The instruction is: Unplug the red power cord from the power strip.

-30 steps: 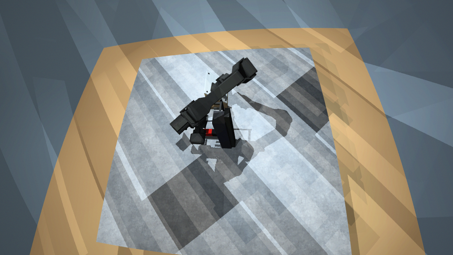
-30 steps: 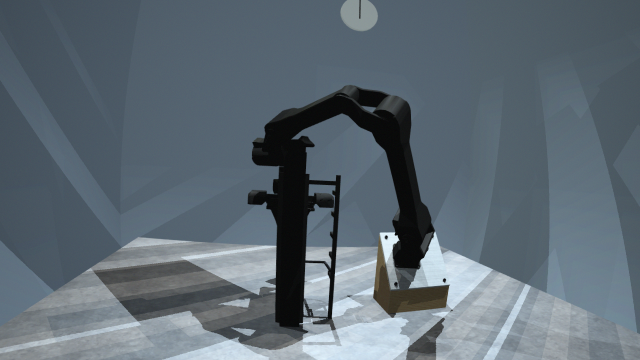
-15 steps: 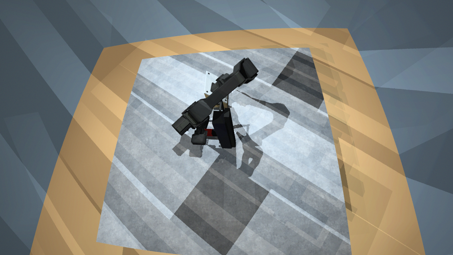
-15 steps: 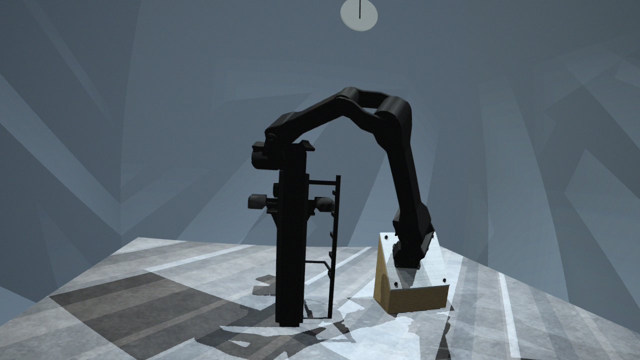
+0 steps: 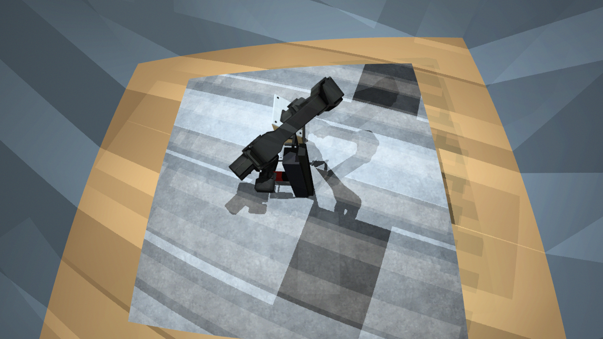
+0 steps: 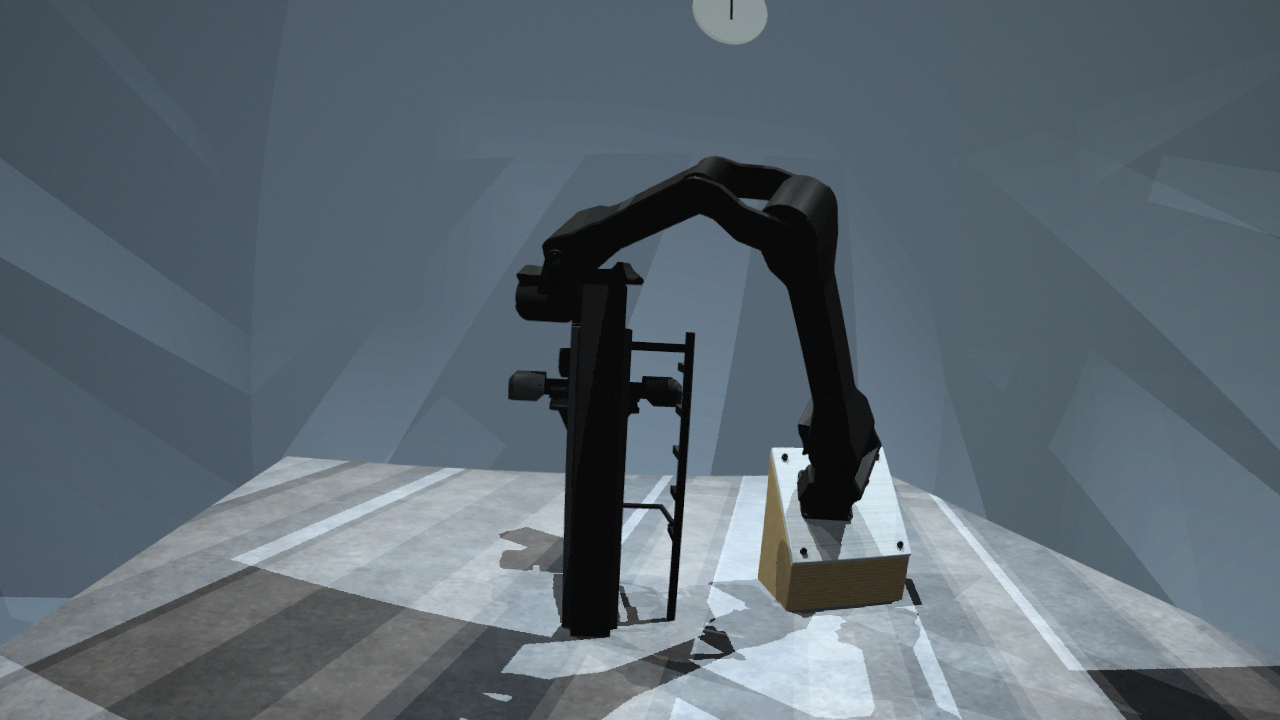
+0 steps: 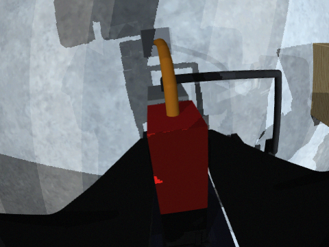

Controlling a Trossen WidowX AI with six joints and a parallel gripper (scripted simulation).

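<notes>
My gripper tip is 30 mm to the right of the red plug.
</notes>
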